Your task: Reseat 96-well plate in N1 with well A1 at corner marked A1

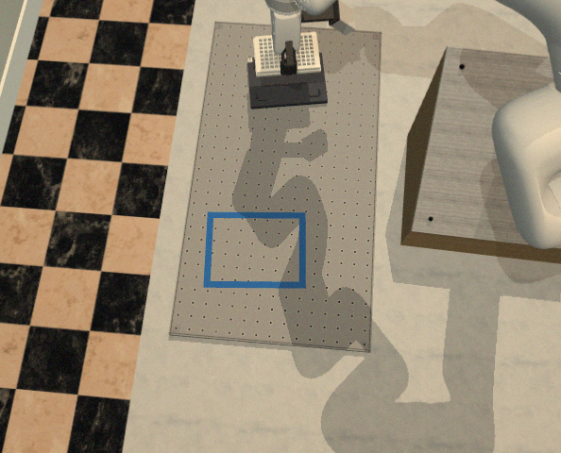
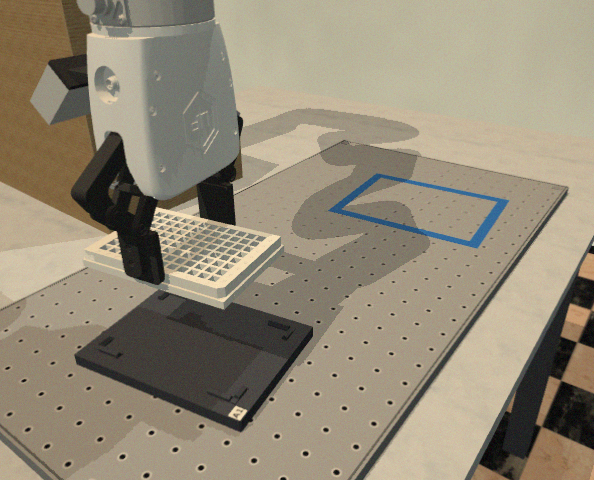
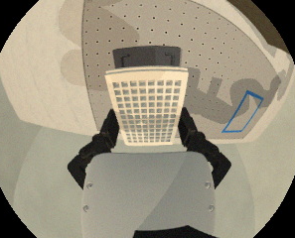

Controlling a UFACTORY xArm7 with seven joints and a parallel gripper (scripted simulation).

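Right now the white 96-well plate is 10 mm below my hand. From my hand the other things lie so: dark plate nest N1: 100 mm below; A1 label: 100 mm below, 80 mm ahead, 40 mm to the right.
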